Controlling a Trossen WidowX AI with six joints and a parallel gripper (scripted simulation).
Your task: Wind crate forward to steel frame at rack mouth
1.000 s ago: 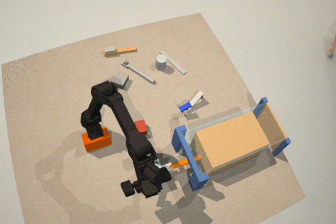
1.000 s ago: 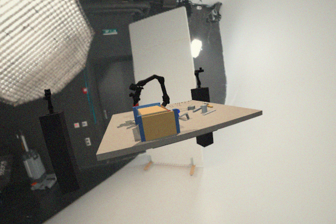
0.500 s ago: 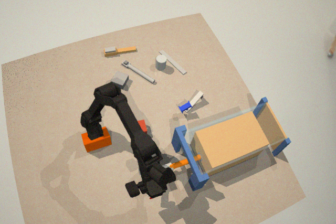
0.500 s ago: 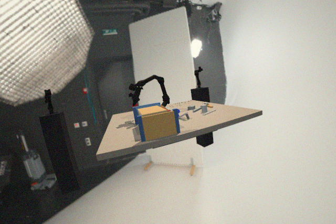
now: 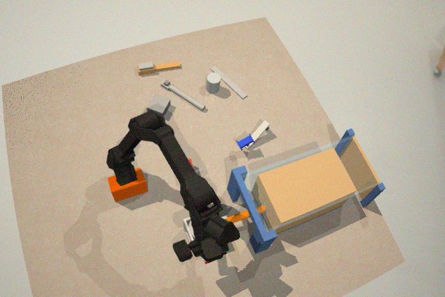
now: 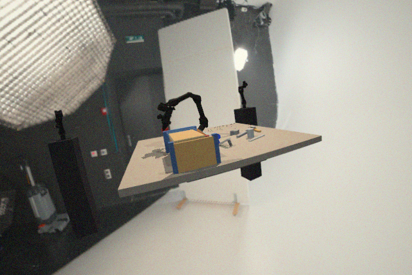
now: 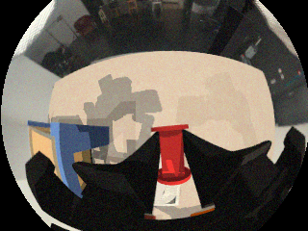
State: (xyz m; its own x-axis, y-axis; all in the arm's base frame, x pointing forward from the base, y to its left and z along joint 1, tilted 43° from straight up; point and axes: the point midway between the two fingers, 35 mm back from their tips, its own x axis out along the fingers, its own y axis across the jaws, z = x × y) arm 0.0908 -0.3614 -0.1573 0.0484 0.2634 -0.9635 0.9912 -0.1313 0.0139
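My gripper tip is now 60 mm to the right of the red-knobbed winch handle, 40 mm above it and 20 mm short of it. Round my gripper tip: hand winch: 110 mm to the left, 110 mm below, 20 mm ahead; then blue steel frame: 200 mm ahead, 90 mm to the left, 40 mm below; then red knob: 20 mm to the left, 10 mm below.
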